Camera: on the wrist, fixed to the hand. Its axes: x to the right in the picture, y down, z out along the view.
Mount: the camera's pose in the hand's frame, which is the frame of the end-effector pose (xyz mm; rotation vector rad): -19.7 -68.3 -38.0 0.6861 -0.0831 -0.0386
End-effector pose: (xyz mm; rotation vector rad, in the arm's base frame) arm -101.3 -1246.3 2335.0 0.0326 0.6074 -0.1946
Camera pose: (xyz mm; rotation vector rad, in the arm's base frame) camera -151.6 -1306.6 2316.8 0.6726 0.4356 -0.4328
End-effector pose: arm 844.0 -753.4 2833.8 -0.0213 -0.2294 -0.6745
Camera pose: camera 794.4 -798.2 2788.8 0.6139 -0.5325 -0.6059
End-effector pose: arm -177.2 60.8 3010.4 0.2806 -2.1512 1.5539
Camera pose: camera -121.5 71.2 3067.7 0.6064 -1.5799 2.2437
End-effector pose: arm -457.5 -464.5 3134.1 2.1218 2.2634 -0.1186
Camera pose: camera -523.4 -485.3 3175.6 -1.7872 -1.9321 0.8721
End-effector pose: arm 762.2 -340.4 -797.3 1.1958 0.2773 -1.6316
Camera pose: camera 726.0 -273.7 -824.4 1.6213 -0.3477 -1.8703
